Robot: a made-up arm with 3 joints.
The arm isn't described. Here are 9 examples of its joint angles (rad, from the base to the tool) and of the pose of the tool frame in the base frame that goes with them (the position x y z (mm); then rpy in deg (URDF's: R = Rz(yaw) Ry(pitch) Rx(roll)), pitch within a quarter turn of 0, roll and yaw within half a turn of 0).
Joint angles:
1: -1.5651 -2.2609 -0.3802
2: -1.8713 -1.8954 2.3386
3: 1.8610 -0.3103 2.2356
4: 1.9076 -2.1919 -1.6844
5: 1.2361 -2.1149 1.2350
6: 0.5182 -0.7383 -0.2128
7: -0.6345 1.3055 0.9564
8: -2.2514 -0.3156 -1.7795
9: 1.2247 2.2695 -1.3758
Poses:
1: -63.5 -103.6 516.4 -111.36 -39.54 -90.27
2: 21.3 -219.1 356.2 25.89 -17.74 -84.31
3: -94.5 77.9 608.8 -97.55 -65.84 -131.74
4: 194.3 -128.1 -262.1 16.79 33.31 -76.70
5: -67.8 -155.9 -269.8 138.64 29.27 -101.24
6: 362.3 -115.8 229.6 8.80 -21.49 -46.33
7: 121.0 862.2 -65.3 90.18 8.94 77.66
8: -380.3 80.0 -272.1 99.02 47.63 -152.58
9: -56.5 794.7 -258.0 -143.61 37.23 105.91
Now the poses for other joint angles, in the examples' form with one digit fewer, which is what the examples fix.
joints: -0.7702 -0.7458 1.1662
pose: 232 -123 -209 33.5 30.8 -52.2
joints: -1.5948 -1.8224 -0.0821
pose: -54 -238 302 -96.1 -14.4 -89.6
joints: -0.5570 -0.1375 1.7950
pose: 442 175 -248 98.0 31.6 -9.3
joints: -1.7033 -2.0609 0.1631
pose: -13 -176 431 -89.2 -27.8 -86.0
